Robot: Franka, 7 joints.
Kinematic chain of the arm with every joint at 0, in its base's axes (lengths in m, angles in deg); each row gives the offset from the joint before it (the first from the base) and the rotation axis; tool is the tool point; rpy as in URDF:
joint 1: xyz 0 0 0.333 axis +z
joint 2: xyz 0 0 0 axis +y
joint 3: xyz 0 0 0.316 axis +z
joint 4: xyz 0.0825 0 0 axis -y
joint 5: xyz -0.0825 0 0.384 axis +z
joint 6: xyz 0 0 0 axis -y
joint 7: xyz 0.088 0 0 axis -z
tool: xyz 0 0 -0.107 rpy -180 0 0
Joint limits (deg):
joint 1: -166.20..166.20
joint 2: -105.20..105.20
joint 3: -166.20..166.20
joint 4: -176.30..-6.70
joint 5: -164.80..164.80
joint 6: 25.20..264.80
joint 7: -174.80..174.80
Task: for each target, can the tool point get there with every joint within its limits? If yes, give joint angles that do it. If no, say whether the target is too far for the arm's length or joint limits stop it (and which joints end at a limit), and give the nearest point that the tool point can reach.
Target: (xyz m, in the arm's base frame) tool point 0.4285 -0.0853 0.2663
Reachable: yes | joints 78.82 88.78 -92.13 -154.30 -40.66 207.15 143.40
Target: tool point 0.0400 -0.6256 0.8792
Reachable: yes | joints 72.60 -48.08 -107.20 -30.73 123.94 95.40 -60.53
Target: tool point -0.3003 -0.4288 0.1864
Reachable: yes | joints -107.86 24.76 -10.77 -124.53 112.73 166.19 144.61
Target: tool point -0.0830 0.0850 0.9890
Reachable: yes | joints 108.10 -35.70 18.72 -66.55 -47.79 60.99 -46.93
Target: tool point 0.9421 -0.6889 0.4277
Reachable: no: too far | nearest point 0.6902 -0.5047 0.4024 | short by 0.313 m
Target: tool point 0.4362 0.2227 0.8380
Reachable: yes | joints 127.78 -51.57 -60.54 -87.84 61.14 111.78 -93.38
